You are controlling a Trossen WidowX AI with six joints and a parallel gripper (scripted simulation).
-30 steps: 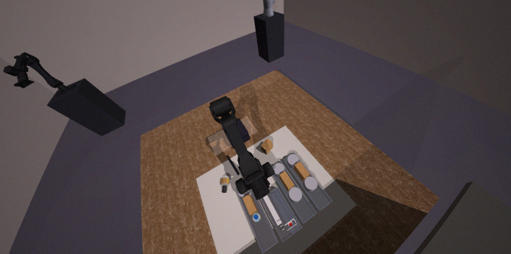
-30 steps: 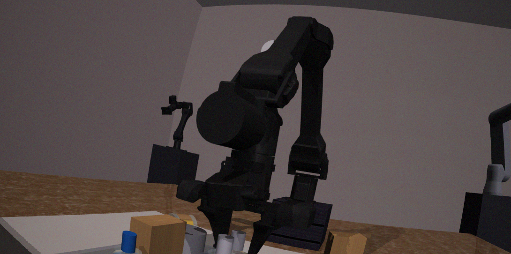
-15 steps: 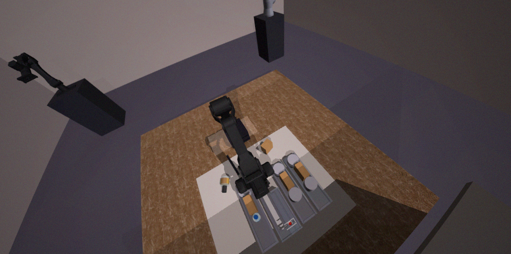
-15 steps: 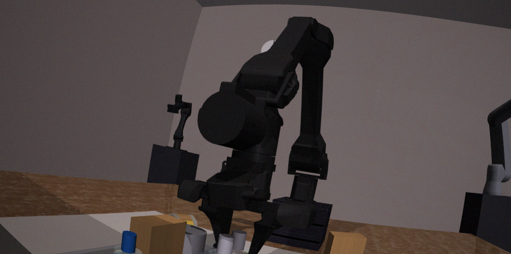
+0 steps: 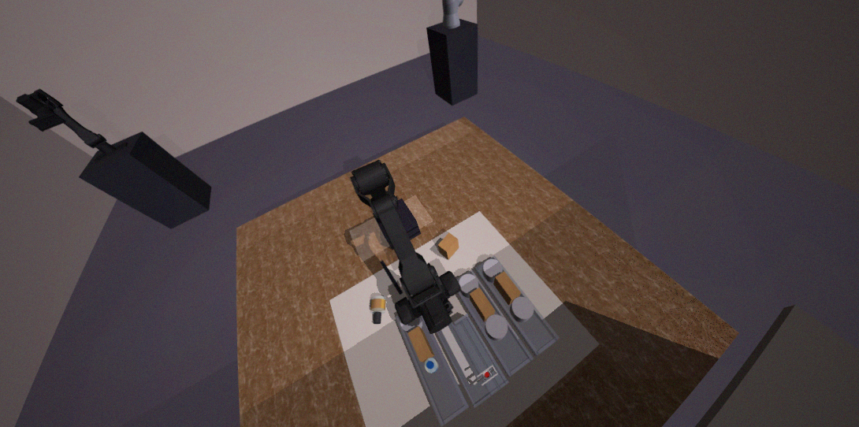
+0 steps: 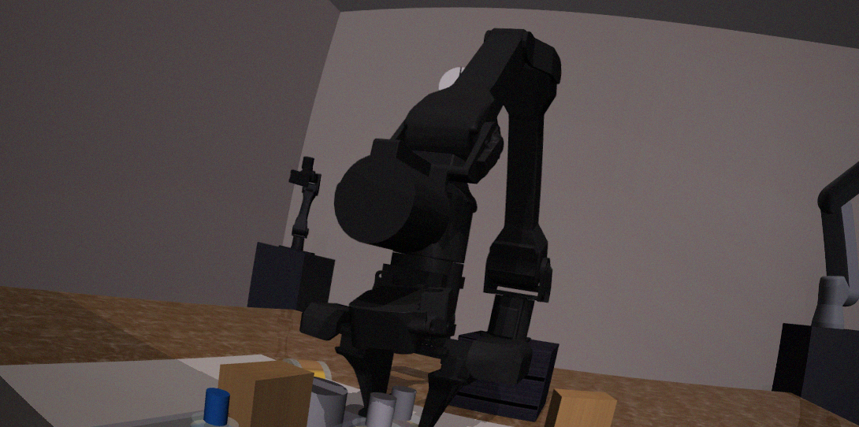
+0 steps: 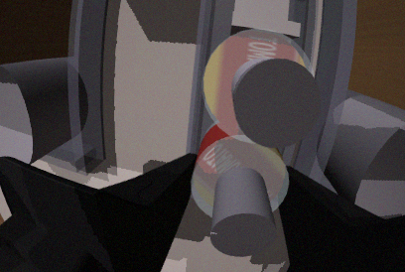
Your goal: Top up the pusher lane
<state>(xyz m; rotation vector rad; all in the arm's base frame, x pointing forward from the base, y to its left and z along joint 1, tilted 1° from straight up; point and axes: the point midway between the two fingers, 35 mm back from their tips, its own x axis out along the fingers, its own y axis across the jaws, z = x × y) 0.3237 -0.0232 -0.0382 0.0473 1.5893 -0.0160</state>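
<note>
My gripper tip is 7 cm short of the white mat, 2 cm to the right of it and 3 cm above it. Also, from my gripper tip: brown cube (13 cm behind, 15 cm to the left, 1 cm above); then black rod (16 cm behind, 8 cm to the right, 2 cm below); then sprung lane (15 cm ahead, 2 cm to the left, 1 cm below).
</note>
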